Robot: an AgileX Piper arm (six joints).
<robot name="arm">
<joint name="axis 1" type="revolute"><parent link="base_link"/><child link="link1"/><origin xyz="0 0 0.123" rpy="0 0 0"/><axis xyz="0 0 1"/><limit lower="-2.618" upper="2.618"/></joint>
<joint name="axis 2" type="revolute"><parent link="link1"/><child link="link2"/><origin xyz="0 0 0" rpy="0 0 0"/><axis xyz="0 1 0"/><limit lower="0" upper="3.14"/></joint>
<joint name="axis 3" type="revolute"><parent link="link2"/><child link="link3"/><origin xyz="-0.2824 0 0.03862" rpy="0 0 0"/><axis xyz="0 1 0"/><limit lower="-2.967" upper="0"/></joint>
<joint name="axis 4" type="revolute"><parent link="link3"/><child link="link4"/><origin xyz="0.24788 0 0.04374" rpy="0 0 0"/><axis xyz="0.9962 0 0.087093"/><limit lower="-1.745" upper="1.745"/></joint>
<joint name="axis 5" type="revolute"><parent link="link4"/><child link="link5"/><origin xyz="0 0 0" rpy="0 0 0"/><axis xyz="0 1 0"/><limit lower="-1.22" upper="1.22"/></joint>
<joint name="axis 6" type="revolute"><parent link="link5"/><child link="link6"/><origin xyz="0.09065 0 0.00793" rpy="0 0 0"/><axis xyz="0.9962 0 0.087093"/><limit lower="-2.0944" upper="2.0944"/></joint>
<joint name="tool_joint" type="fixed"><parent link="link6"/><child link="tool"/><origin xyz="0 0 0" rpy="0 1.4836 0"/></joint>
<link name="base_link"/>
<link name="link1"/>
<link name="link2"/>
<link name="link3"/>
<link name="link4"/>
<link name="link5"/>
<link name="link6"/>
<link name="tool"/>
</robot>
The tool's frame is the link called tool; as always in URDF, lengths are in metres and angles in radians.
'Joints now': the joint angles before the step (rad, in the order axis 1, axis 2, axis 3, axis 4, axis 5, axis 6). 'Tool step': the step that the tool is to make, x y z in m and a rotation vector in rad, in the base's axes. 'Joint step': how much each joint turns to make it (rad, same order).
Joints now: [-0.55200 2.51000 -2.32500 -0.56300 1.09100 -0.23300]
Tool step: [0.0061 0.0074 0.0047 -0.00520 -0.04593 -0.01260]
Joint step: [0.01705 -0.00798 -0.00005 -0.00001 -0.01395 0.04703]
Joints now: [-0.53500 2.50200 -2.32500 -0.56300 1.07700 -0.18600]
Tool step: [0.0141 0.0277 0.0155 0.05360 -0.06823 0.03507]
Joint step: [0.04798 -0.03475 -0.00047 0.07807 0.00518 0.00586]
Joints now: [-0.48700 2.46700 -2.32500 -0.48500 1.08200 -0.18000]
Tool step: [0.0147 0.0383 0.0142 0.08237 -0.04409 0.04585]
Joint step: [0.06507 -0.03307 -0.00379 0.09395 0.03690 0.00013]
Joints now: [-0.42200 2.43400 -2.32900 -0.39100 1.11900 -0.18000]
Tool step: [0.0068 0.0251 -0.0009 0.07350 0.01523 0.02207]
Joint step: [0.04107 -0.00493 -0.00016 0.06199 0.05111 0.00004]
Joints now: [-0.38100 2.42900 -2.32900 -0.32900 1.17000 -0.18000]
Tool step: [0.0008 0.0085 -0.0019 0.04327 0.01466 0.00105]
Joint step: [0.01092 -0.00015 0.00038 0.03501 0.03076 -0.00001]
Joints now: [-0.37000 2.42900 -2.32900 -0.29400 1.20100 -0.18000]
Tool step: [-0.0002 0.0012 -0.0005 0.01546 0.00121 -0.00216]
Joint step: [-0.00006 -0.00011 0.00002 0.01403 0.00707 -0.00009]
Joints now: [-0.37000 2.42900 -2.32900 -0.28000 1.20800 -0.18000]
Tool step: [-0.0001 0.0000 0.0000 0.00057 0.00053 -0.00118]
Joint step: [-0.00006 -0.00004 -0.00004 0.00003 0.00106 0.00092]
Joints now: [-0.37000 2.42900 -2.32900 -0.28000 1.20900 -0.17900]
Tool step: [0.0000 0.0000 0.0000 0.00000 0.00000 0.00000]
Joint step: [0.00000 0.00000 0.00000 0.00000 0.00000 0.00000]
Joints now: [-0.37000 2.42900 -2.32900 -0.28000 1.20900 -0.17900]
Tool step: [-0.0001 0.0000 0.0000 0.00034 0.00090 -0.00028]
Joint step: [-0.00005 -0.00004 -0.00004 0.00002 0.00107 -0.00008]
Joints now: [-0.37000 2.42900 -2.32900 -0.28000 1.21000 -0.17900]
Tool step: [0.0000 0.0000 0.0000 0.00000 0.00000 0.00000]
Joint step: [0.00000 0.00000 0.00000 0.00000 0.00000 0.00000]
